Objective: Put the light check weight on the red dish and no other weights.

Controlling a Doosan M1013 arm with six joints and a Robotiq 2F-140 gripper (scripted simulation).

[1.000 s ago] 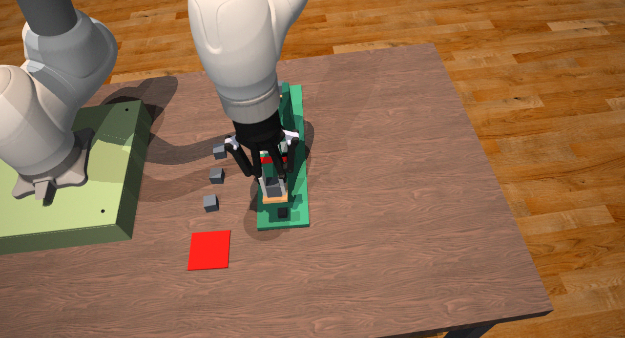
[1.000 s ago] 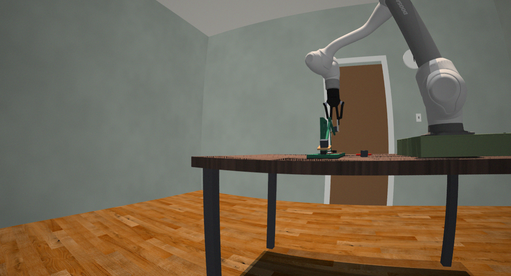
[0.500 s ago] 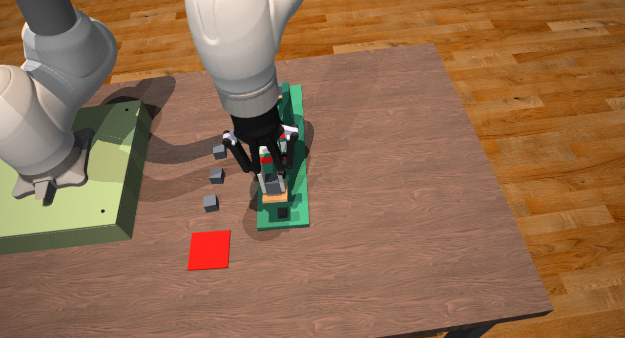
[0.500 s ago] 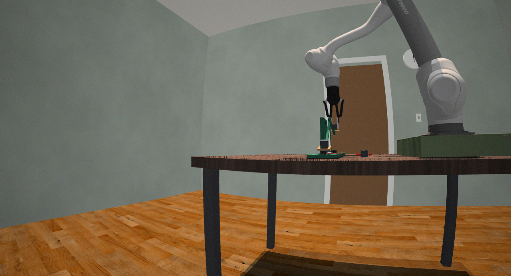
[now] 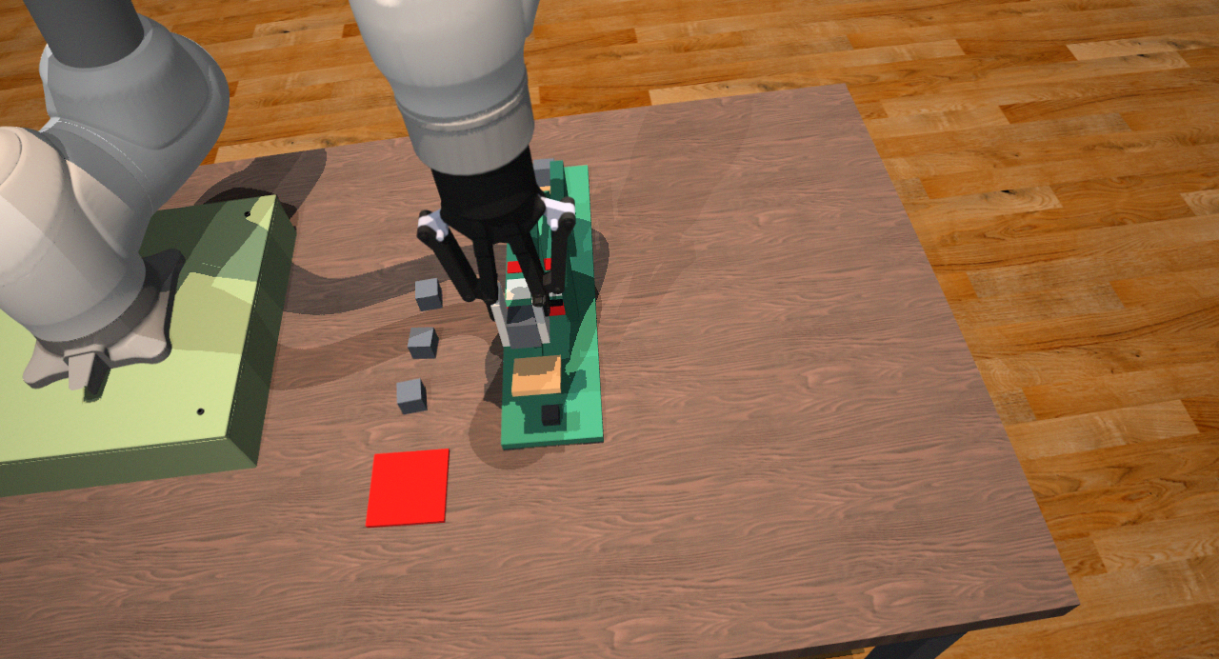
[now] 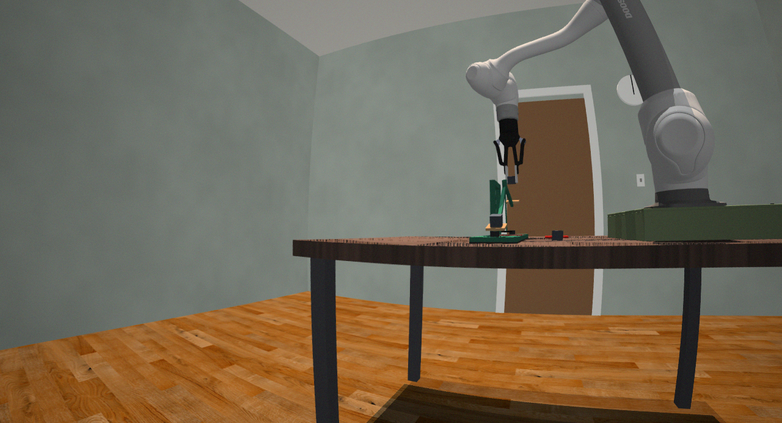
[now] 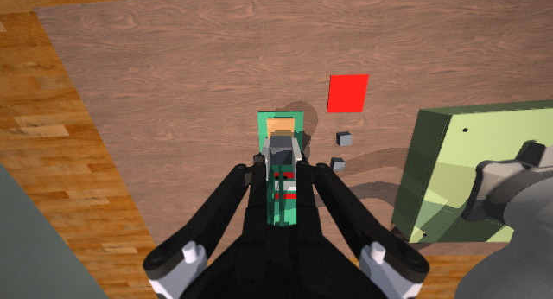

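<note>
Right now my hand is 240 mm above the flat red dish, 180 mm past it and 30 mm to the left of it. Round my hand: green rocker balance 200 mm to the left, 150 mm below, 30 mm ahead.
</note>
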